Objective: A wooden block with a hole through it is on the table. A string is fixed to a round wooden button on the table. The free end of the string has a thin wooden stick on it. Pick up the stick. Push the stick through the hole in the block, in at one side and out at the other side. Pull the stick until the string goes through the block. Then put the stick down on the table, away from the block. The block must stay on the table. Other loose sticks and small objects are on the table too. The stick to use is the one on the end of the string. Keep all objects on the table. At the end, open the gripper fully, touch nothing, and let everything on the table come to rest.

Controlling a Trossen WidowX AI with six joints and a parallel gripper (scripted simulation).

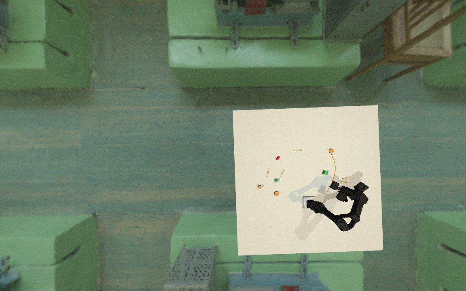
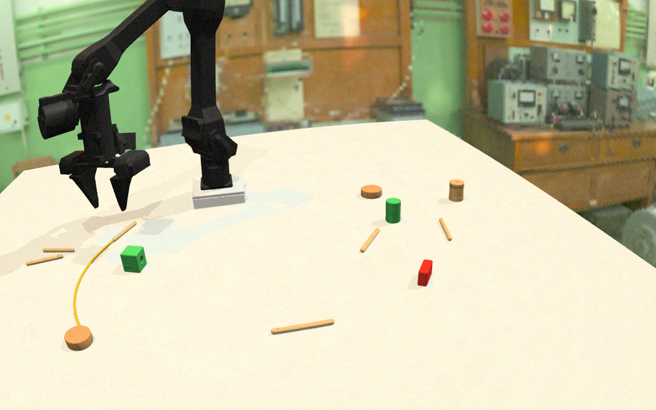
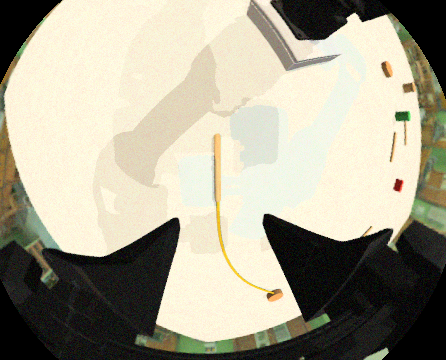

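Right now my gripper tip is 10 mm past the thin wooden stick, 10 mm to the right of it and 60 mm above it. From my gripper tip the other things lie so: green block 110 mm ahead, 50 mm to the left, 40 mm below; round wooden button 300 mm ahead, 10 mm to the right, 50 mm below; green cylinder 60 mm ahead, 490 mm to the left, 40 mm below.
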